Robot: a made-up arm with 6 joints.
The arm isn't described. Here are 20 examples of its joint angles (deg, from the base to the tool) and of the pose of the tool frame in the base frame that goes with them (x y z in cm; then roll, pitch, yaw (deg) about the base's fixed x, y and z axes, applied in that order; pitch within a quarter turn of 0, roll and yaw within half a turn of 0).
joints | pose
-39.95 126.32 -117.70 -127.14 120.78 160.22 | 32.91 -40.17 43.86 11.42 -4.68 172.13
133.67 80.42 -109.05 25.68 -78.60 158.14 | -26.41 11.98 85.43 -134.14 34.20 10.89
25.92 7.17 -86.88 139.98 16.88 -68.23 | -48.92 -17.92 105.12 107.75 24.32 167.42
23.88 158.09 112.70 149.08 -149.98 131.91 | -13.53 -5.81 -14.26 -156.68 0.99 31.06
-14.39 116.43 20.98 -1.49 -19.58 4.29 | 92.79 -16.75 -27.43 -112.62 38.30 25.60
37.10 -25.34 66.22 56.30 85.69 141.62 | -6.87 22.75 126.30 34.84 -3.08 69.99
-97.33 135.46 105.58 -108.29 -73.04 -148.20 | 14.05 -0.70 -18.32 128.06 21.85 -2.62
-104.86 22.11 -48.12 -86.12 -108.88 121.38 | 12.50 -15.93 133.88 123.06 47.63 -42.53
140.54 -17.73 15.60 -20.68 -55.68 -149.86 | 6.77 -29.99 147.39 -127.88 -25.18 -21.08
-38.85 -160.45 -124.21 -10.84 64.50 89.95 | 29.76 -17.11 -17.45 -48.27 21.31 -27.32
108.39 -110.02 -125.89 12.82 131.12 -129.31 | -7.55 -34.97 -12.88 -91.92 6.64 -47.34
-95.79 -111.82 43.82 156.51 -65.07 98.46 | 9.16 96.66 44.10 -167.82 -44.11 -150.44
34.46 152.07 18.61 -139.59 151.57 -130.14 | 32.72 16.44 -48.11 -155.04 -62.41 67.96
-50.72 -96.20 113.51 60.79 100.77 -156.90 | -9.47 45.23 76.89 68.64 19.76 -22.30
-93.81 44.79 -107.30 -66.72 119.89 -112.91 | -7.00 -12.89 110.65 164.01 30.13 -146.33
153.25 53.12 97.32 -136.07 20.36 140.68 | -71.60 34.16 24.91 -107.85 57.64 -174.86
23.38 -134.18 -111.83 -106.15 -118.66 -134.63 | -16.80 5.11 -23.16 30.75 -23.00 121.26
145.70 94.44 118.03 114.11 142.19 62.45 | -49.03 10.46 0.44 143.57 -0.02 174.14
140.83 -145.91 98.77 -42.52 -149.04 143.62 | 34.45 -49.29 15.53 33.45 49.34 125.31
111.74 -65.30 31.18 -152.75 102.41 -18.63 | 32.70 -84.06 96.29 -100.66 49.25 17.23
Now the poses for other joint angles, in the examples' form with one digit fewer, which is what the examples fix.
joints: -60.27 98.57 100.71 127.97 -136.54 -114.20
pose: 24.5 -44.7 -2.9 116.2 -39.8 146.5
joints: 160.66 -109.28 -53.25 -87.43 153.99 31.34
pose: 63.2 -23.1 -11.7 103.8 -61.8 26.3
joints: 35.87 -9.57 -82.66 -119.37 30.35 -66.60
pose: -56.0 -40.6 96.6 -125.2 31.6 -82.9
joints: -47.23 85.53 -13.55 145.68 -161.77 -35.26
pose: 64.9 -64.4 56.1 -107.6 41.3 -173.0
